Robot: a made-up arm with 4 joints. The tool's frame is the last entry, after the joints. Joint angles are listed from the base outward. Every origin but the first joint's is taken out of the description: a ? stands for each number. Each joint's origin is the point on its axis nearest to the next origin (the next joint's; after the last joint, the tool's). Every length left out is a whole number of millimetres.
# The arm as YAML. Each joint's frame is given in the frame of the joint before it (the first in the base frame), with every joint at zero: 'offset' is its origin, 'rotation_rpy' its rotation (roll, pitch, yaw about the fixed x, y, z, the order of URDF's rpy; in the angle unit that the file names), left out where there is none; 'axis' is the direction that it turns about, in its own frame. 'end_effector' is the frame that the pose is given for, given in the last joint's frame.
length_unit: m
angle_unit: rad
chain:
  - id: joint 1
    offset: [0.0, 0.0, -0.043]
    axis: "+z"
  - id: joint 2
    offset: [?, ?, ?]
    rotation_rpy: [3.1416, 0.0, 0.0]
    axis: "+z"
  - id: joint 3
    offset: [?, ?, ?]
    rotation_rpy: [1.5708, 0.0, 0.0]
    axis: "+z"
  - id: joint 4
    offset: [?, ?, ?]
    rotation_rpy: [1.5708, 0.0, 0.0]
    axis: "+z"
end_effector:
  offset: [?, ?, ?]
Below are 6 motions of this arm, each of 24 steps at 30 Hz.
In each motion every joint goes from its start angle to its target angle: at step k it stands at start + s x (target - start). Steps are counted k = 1, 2, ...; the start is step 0. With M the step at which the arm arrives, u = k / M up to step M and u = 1 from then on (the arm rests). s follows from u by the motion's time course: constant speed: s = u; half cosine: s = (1 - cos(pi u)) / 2; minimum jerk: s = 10 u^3 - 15 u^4 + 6 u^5.
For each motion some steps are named. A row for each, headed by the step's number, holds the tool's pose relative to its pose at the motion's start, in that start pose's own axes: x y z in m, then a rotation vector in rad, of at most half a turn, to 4 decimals.
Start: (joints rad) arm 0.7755 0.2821 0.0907 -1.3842
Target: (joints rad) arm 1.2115 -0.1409 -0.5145 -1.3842
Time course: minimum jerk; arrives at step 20
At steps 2, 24:
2: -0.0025 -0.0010 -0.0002 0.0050 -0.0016 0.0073
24: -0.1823 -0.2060 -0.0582 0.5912 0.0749 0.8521

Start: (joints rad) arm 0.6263 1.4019 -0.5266 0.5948
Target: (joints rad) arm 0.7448 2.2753 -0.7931 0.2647
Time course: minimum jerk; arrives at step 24
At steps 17, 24:
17: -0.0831 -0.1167 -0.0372 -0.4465 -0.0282 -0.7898
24: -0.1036 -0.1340 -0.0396 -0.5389 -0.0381 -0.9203

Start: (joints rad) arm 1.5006 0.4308 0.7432 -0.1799
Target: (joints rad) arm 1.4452 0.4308 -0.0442 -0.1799
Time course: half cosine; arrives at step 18
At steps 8, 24:
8: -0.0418 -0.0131 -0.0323 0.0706 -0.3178 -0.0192
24: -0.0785 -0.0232 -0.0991 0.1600 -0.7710 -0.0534

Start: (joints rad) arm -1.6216 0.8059 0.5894 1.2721
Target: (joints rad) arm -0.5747 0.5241 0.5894 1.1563
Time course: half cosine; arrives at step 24
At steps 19, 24:
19: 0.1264 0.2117 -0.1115 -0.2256 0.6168 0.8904
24: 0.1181 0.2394 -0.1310 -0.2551 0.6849 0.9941

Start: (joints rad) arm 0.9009 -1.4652 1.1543 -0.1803
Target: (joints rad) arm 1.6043 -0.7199 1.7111 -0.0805
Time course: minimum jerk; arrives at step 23
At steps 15, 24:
15: 0.0333 0.0255 -0.0480 -0.0291 0.4280 0.0690
24: 0.0453 0.0240 -0.0705 -0.0307 0.5577 0.0914

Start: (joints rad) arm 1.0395 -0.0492 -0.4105 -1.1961
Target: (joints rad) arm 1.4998 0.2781 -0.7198 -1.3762
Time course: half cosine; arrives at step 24
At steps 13, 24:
13: -0.0048 -0.0561 0.0052 0.1771 -0.0215 -0.0354
24: -0.0004 -0.0961 0.0042 0.3164 -0.0181 -0.0658

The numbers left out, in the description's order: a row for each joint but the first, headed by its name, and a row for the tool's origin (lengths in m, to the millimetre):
joint 2: -0.112 0.118 0.0
joint 3: 0.395 -0.023 0.0
joint 4: -0.088 -0.157 0.0
tool: -0.005 0.061 0.0

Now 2 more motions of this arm.
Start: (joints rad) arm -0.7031 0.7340 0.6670 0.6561
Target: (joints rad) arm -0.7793 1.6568 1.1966 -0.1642
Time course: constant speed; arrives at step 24
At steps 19, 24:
19: -0.1798 -0.3010 -0.0280 0.7409 0.1845 -1.1283
24: -0.2610 -0.3544 -0.0800 0.9692 0.2920 -1.3556

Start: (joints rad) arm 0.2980 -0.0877 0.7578 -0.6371
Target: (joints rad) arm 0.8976 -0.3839 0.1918 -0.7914
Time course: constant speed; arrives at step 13
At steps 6, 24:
6: -0.1611 0.0416 -0.0847 -0.0298 -0.3524 0.2652
24: -0.3109 -0.0013 -0.2222 0.0317 -0.6637 0.6584

